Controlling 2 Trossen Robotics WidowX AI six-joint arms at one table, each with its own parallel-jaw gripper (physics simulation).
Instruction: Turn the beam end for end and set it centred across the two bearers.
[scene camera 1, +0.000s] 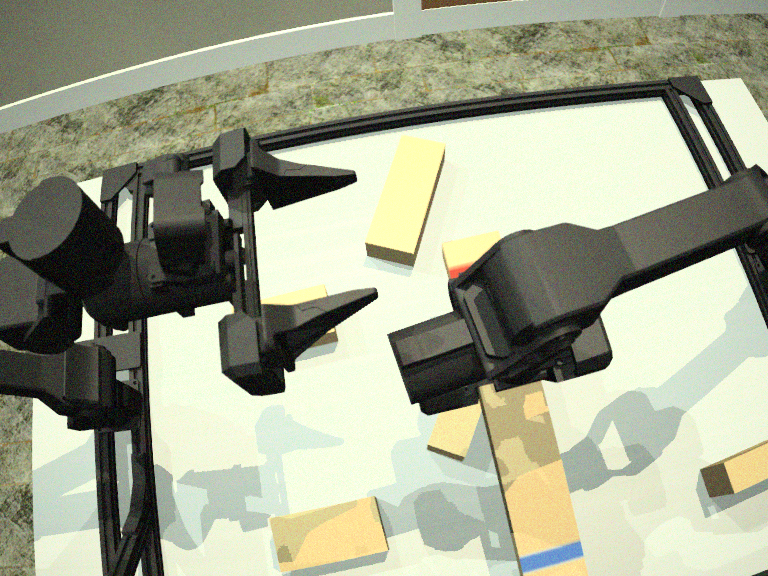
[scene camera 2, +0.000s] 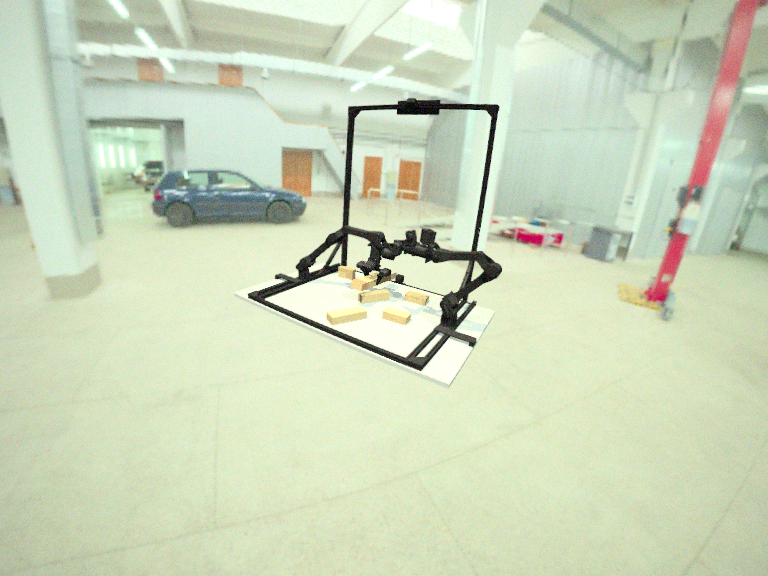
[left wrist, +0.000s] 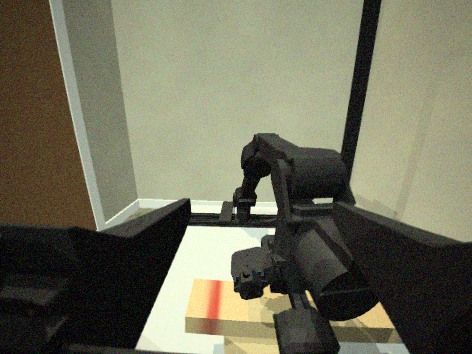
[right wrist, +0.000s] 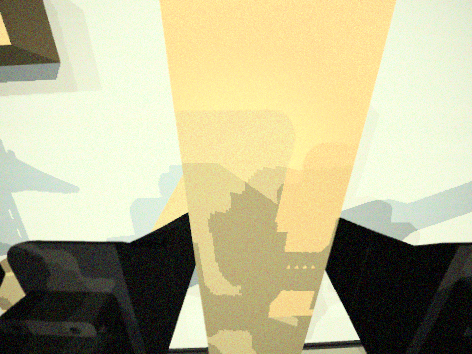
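Where they show: left gripper, fingertip midpoint: (scene camera 1: 366, 230) (scene camera 2: 389, 242) (left wrist: 261, 206); right gripper, fingertip midpoint: (left wrist: 282, 317) (right wrist: 254, 211); left arm's base, link origin: (scene camera 1: 118, 406) (scene camera 2: 448, 324); right arm's base, link origin: (scene camera 2: 303, 277) (left wrist: 243, 218).
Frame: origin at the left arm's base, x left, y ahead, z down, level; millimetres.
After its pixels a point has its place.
Observation:
The long wooden beam (scene camera 1: 539, 496) {x -191, y 473, z -89 mm} (left wrist: 260, 305) {x -22, y 458, z -104 mm} (right wrist: 270, 65) {x 11, y 463, z -108 mm} has a red band near the upper end and a blue band near the lower end in scene camera 1. My right gripper (right wrist: 254, 211) {x -61, y 469, z -64 mm} is shut on the beam between its bands; the arm hides the fingertips in scene camera 1. The beam passes over a plain block (scene camera 1: 455, 430) {x -97, y 410, z -25 mm}, partly covering it; whether they touch is not clear. My left gripper (scene camera 1: 366, 234) {x -1, y 351, z -322 mm} is open and empty, fingers pointing toward the right arm. Which two blocks are the bearers I cannot tell.
Other plain blocks lie about the table: a large one (scene camera 1: 406, 192) {x 218, y 414, z -19 mm} (scene camera 2: 347, 315) {x 247, y 395, z -15 mm} at the top, one (scene camera 1: 328, 339) {x 45, y 285, z 4 mm} (scene camera 2: 396, 316) {x 104, y 220, z -13 mm} partly behind the left gripper, one (scene camera 1: 328, 533) {x -187, y 253, z -19 mm} (scene camera 2: 416, 298) {x -157, y 240, z -11 mm} at the bottom, one (scene camera 1: 747, 469) {x -228, y 735, z -44 mm} at the right. A black frame (scene camera 1: 471, 112) {x 363, y 542, z 11 mm} edges the table.

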